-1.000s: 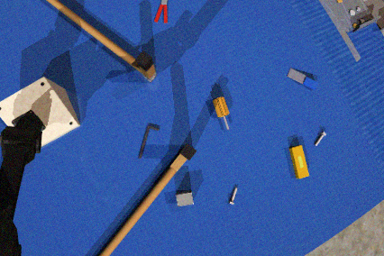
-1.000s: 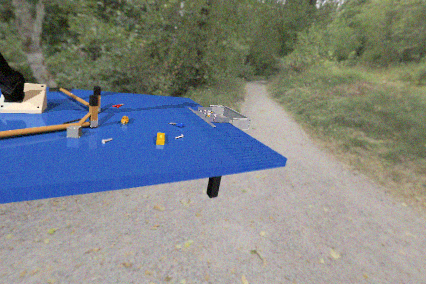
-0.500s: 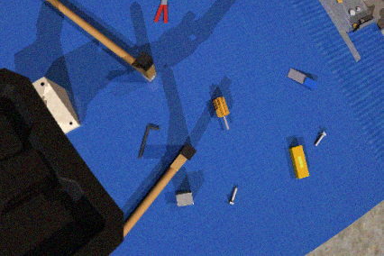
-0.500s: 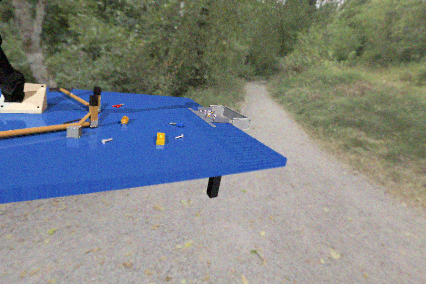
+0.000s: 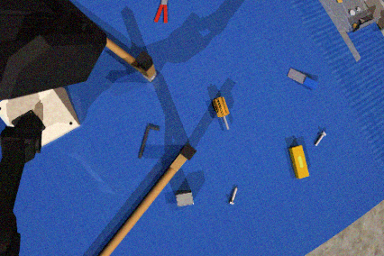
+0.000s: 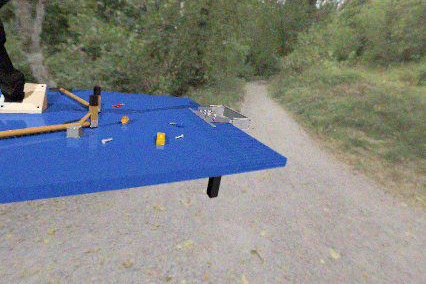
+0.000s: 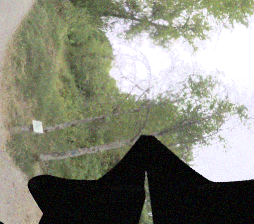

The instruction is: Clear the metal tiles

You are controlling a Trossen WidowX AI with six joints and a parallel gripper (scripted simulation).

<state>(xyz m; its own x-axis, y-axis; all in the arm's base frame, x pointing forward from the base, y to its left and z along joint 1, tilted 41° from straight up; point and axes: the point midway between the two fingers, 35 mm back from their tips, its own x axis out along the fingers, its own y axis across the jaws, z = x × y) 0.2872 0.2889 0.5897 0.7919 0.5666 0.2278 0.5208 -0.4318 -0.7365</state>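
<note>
The long scraper lies 8 cm behind my gripper tip, 40 cm to the left of it and 66 cm below it. The rest, counted from my gripper tip: black hex key 5 cm behind, 71 cm below; orange-handled tool 15 cm ahead, 4 cm to the right, 70 cm below; grey box 5 cm behind, 20 cm to the right, 70 cm below.
</note>
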